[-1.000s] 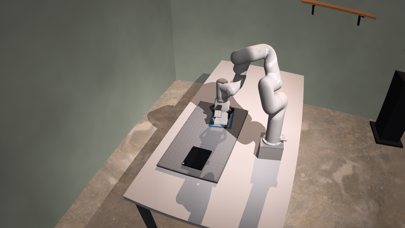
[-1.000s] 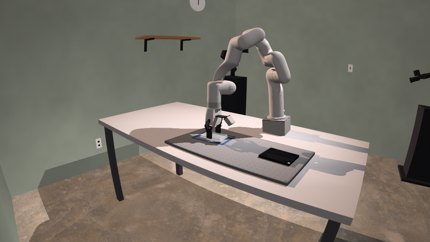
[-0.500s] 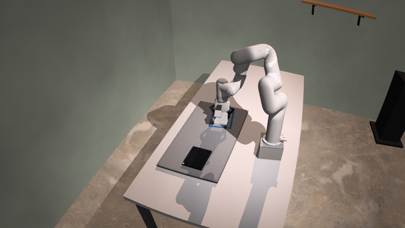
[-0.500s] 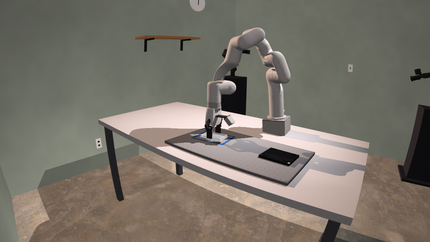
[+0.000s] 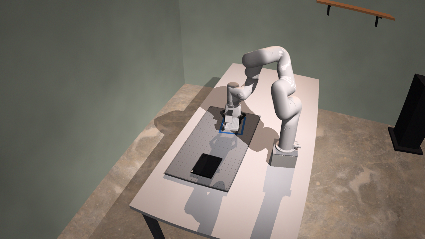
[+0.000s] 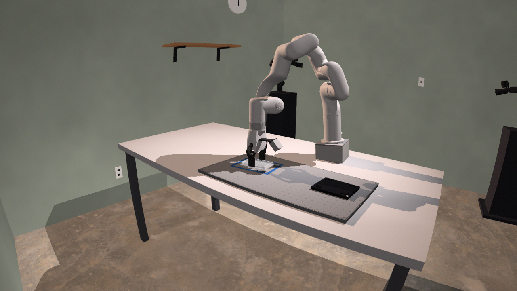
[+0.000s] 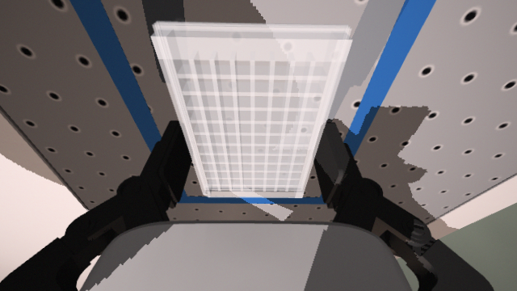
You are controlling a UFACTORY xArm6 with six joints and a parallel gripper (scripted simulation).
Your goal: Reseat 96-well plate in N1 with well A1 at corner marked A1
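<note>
Now: hand 10 mm above the clear 96-well plate. The rest, counted from my hand: white A1 label: 100 mm ahead, 480 mm to the left, 10 mm below; black plate nest N1: 40 mm ahead, 410 mm to the left, 10 mm below.
</note>
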